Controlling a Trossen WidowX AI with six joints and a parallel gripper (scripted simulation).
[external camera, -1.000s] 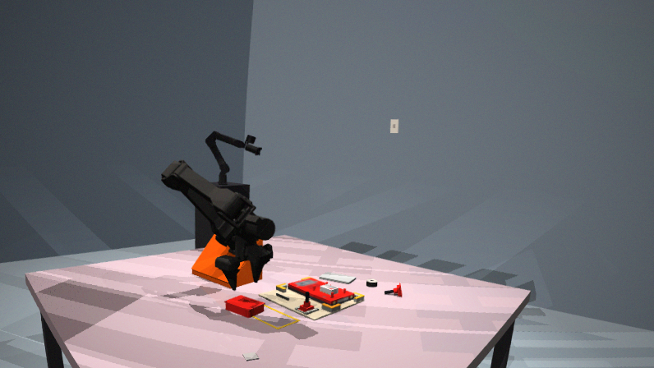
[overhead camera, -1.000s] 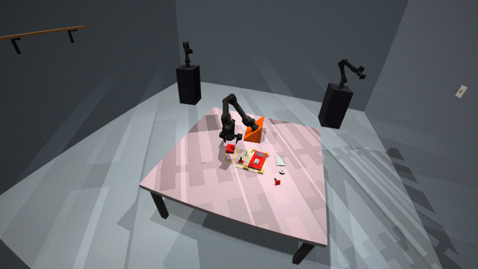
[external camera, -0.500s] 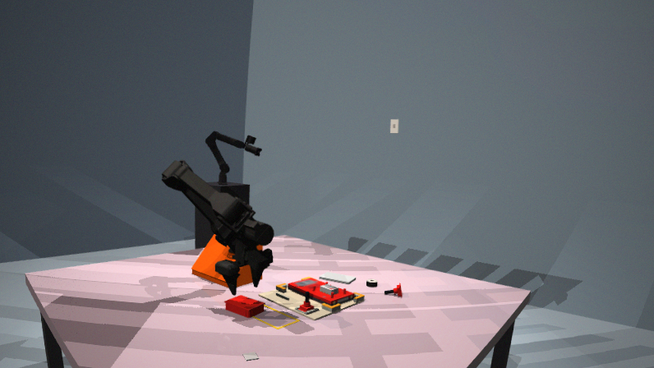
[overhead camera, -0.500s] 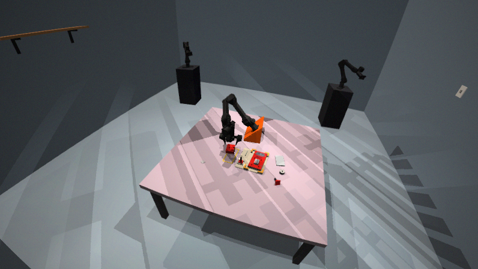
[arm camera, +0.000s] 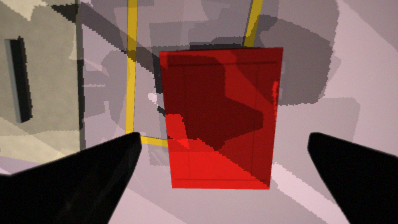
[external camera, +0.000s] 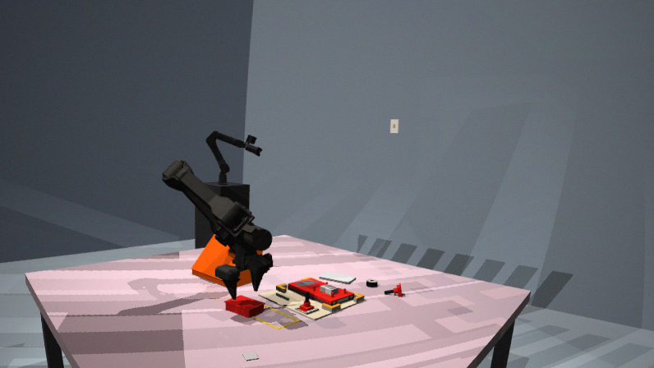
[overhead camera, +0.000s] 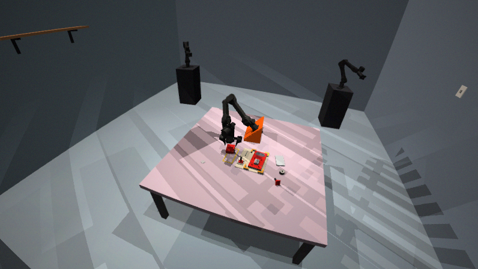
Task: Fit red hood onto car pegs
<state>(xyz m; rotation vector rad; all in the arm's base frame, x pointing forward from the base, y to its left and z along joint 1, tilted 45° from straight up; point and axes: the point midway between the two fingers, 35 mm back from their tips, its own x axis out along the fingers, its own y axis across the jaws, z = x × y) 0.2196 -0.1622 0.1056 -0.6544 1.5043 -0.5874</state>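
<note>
The red hood lies 3 cm below my gripper tip. From my gripper tip the other things lie so: grey plate: 44 cm to the left, 4 cm below, 4 cm ahead; then white-and-black wheel: 45 cm to the left, 17 cm ahead, 4 cm below.
</note>
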